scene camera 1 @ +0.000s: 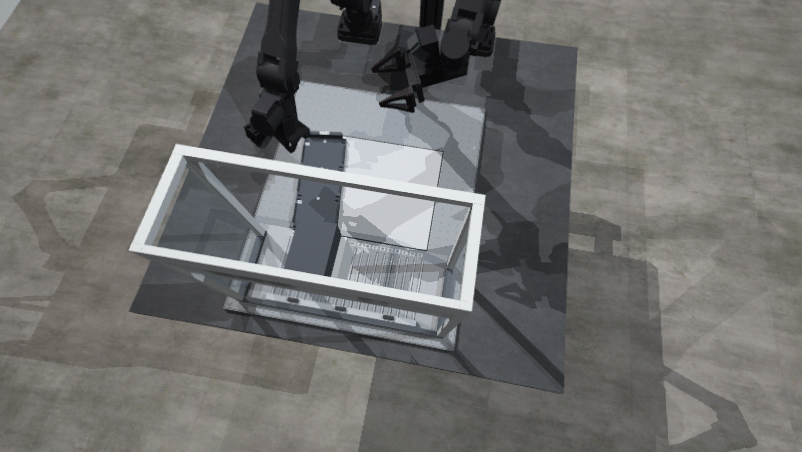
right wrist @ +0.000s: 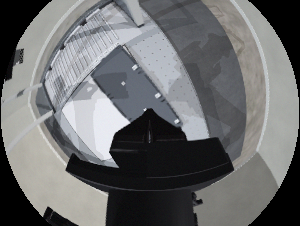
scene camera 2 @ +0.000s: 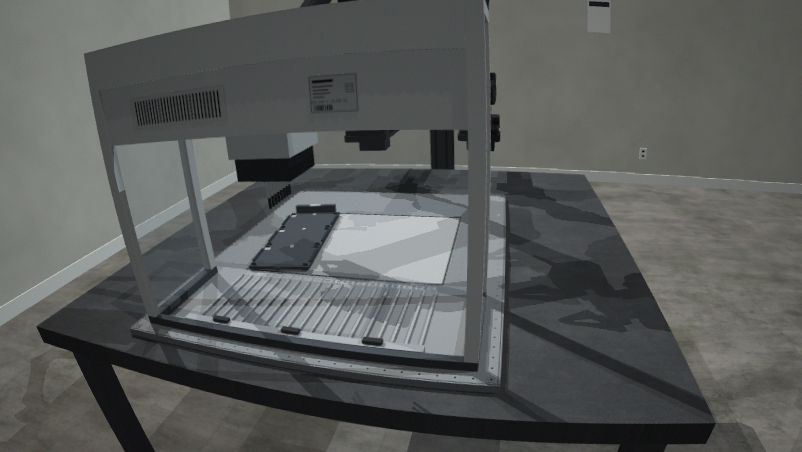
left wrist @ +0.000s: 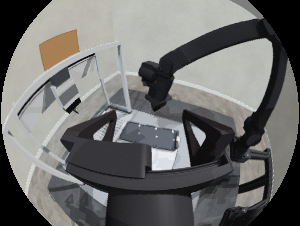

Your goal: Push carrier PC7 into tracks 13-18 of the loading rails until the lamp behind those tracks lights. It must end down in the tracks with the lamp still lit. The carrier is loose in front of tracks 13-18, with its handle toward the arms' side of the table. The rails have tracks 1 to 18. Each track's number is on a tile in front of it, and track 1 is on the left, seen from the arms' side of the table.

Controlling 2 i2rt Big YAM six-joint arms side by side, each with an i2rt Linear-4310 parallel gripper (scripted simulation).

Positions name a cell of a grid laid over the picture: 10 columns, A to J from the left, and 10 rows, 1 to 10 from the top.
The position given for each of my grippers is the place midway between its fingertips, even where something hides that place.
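Carrier PC7 (scene camera 1: D5) is visible to me, also at (right wrist: E4) and (left wrist: F7). My left gripper (scene camera 1: E2) appears in the left wrist view too (left wrist: E6). My right gripper (right wrist: E5) is in sight.
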